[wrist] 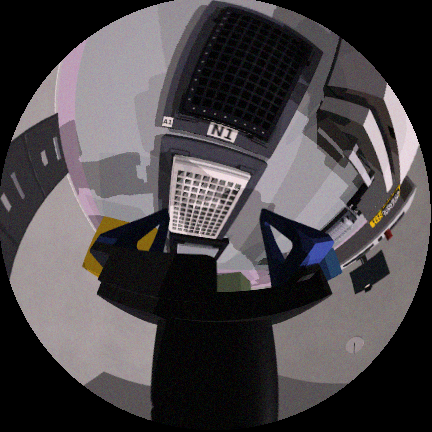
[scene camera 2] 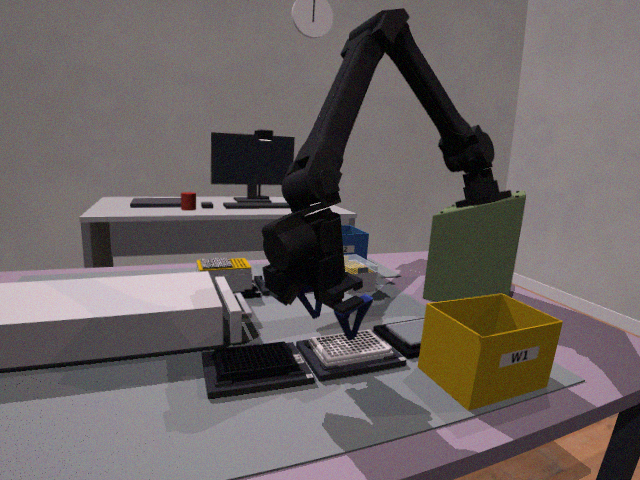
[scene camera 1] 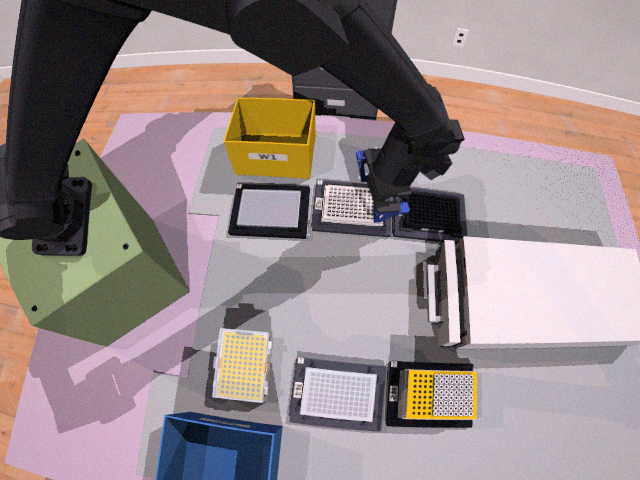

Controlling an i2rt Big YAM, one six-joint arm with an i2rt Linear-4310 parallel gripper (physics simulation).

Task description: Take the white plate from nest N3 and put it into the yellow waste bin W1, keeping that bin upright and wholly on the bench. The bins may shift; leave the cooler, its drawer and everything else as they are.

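Frame: origin at the arm's base, x ahead, y left, z up, level; metres.
Where they show: gripper, fingertip midpoint: (wrist: 214, 213) (scene camera 2: 333, 327) (scene camera 1: 370, 201); arm's base at its link origin: (scene camera 2: 483, 202) (scene camera 1: 64, 217).
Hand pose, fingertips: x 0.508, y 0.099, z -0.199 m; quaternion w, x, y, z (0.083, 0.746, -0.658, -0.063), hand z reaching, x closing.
Each offset is from my fingertips to the top centre of the thing. "spot": to the spot under its first point.
A white plate with open square wells {dy +0.014, dx -0.030, dz -0.030 m} (scene camera 1: 346, 203) (scene camera 2: 348, 347) (wrist: 205, 200) sits flat in a dark nest {dy +0.014, dx -0.030, dz -0.040 m} (scene camera 1: 341, 228) (scene camera 2: 333, 372) (wrist: 256, 171) beside the nest marked N1 {spot: dy +0.000, dx +0.067, dz -0.044 m} (wrist: 222, 132). I cannot read its own nest label. The yellow bin W1 {dy +0.177, dx -0.193, dz +0.064 m} (scene camera 1: 273, 161) (scene camera 2: 506, 374) (wrist: 106, 225) stands upright on the bench, behind the row of nests in scene camera 1. My gripper (scene camera 1: 371, 198) (scene camera 2: 334, 326) (wrist: 214, 213) is wide open and empty, low above the white plate. In the wrist view the left fingertip is near the plate's left edge; the right fingertip is well off its right side.
A black plate {dy -0.013, dx +0.140, dz -0.030 m} (scene camera 1: 433, 210) (scene camera 2: 255, 360) (wrist: 250, 70) sits in N1. A nest with a grey top {spot: dy +0.021, dx -0.207, dz -0.037 m} (scene camera 1: 269, 207) is on the other side. The cooler (scene camera 1: 547, 289) (scene camera 2: 103, 320) has its drawer front {dy -0.199, dx +0.127, dz +0.014 m} (scene camera 1: 451, 294) beside N1. A blue bin {dy -0.464, dx -0.295, dz +0.064 m} (scene camera 1: 222, 462) and more plates {dy -0.363, dx -0.094, dz -0.030 m} (scene camera 1: 338, 395) {dy -0.383, dx +0.078, dz +0.021 m} (scene camera 1: 442, 394) stand farther off.
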